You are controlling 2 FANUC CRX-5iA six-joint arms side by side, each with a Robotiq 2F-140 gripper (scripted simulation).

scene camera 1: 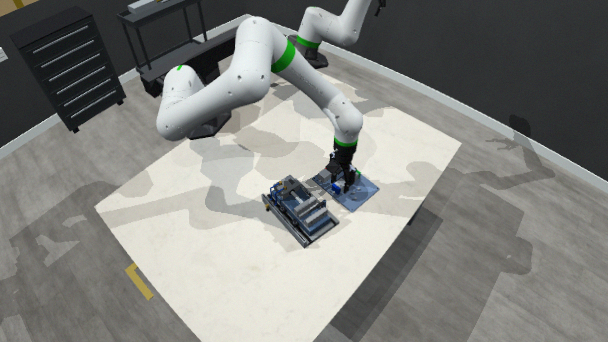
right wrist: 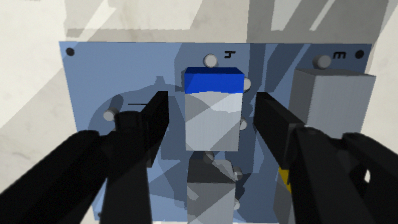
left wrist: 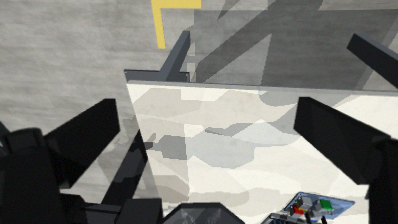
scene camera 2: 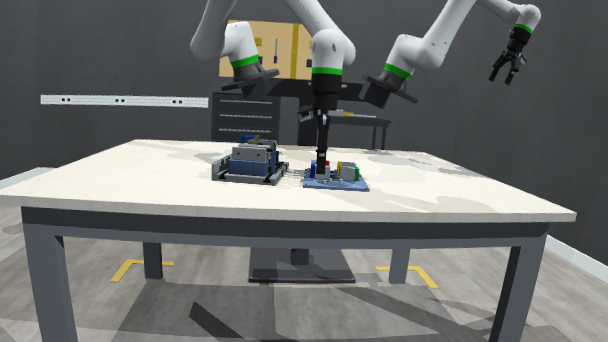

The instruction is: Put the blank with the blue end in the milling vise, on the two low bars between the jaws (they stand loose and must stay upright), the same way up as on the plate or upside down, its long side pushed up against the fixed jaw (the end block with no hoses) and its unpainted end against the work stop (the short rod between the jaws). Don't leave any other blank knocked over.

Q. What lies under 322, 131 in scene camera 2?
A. My right gripper.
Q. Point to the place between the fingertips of my right gripper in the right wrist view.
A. At 211, 107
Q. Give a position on a blue plate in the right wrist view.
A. At 100, 75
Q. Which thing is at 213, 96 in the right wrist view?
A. A blue-ended blank.
